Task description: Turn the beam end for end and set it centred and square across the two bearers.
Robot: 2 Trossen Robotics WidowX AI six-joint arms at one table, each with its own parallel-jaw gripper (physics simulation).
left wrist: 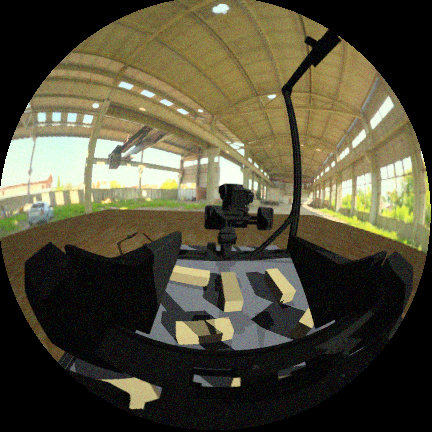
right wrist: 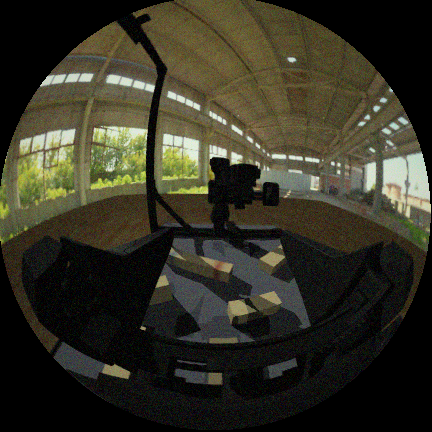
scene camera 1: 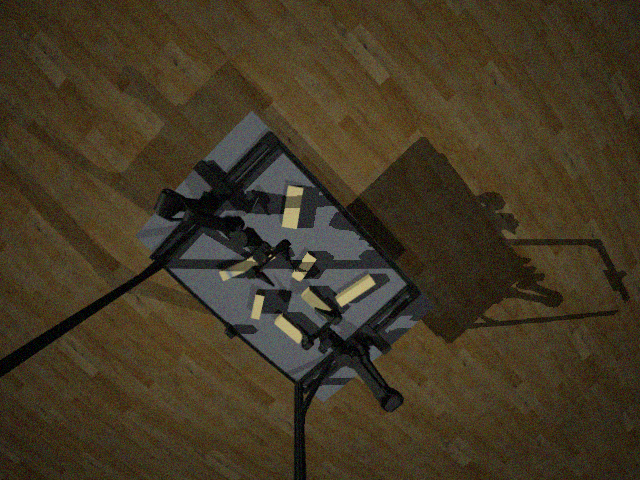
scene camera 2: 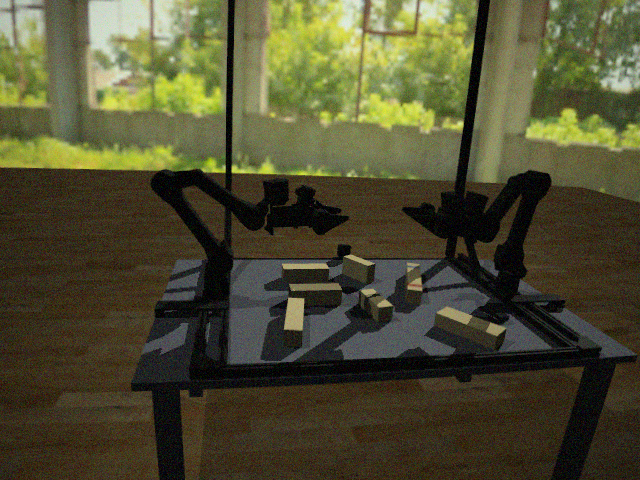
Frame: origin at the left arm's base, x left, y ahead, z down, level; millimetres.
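Seen in the pictures: left gripper, fingertip midpoint: (left wrist: pixel 237 239) (right wrist: pixel 249 189) (scene camera 1: pixel 283 278) (scene camera 2: pixel 407 212); right gripper, fingertip midpoint: (left wrist: pixel 247 222) (right wrist: pixel 228 234) (scene camera 1: pixel 305 316) (scene camera 2: pixel 344 214); left arm's base, origin of the base link: (right wrist: pixel 218 230) (scene camera 1: pixel 211 202) (scene camera 2: pixel 506 290); right arm's base, origin of the base link: (left wrist: pixel 225 253) (scene camera 1: pixel 356 342) (scene camera 2: pixel 215 295).
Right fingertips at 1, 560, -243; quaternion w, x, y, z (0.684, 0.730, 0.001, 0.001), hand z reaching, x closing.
Offsets run from my right fingertips to a thing's top centre, as dx, dy, dz.
The beam @[-80, -266, +218] (scene camera 1: pixel 236 269) (scene camera 2: pixel 413 290) (right wrist: pixel 200 265), a pale wooden bar with a red band near one end, lies flat on the table. The left gripper partly covers it in scene camera 1. Several plain pale blocks lie around it, among them a short one @[+86, -87, +218] (scene camera 1: pixel 305 265) (scene camera 2: pixel 381 308) and others @[-179, -107, +199] (scene camera 1: pixel 257 306) (scene camera 2: pixel 358 268), @[-163, +77, +215] (scene camera 1: pixel 288 329) (scene camera 2: pixel 305 272). I cannot tell which two are the bearers. My left gripper (scene camera 1: pixel 283 275) (scene camera 2: pixel 406 209) is open and empty, high above the table near the beam. My right gripper (scene camera 1: pixel 312 322) (scene camera 2: pixel 343 213) is open and empty, high above the blocks.
More pale blocks lie on the table: one @[+230, -305, +224] (scene camera 1: pixel 293 206) (scene camera 2: pixel 469 327) apart from the others, one @[+170, +152, +218] (scene camera 1: pixel 355 290) (scene camera 2: pixel 293 321) and one @[+11, +73, +215] (scene camera 1: pixel 316 299) (scene camera 2: pixel 315 294). A dark frame rail (scene camera 2: pixel 330 366) runs along the table's near edge in scene camera 2. Dark posts (scene camera 2: pixel 229 129) (scene camera 2: pixel 471 103) rise behind.
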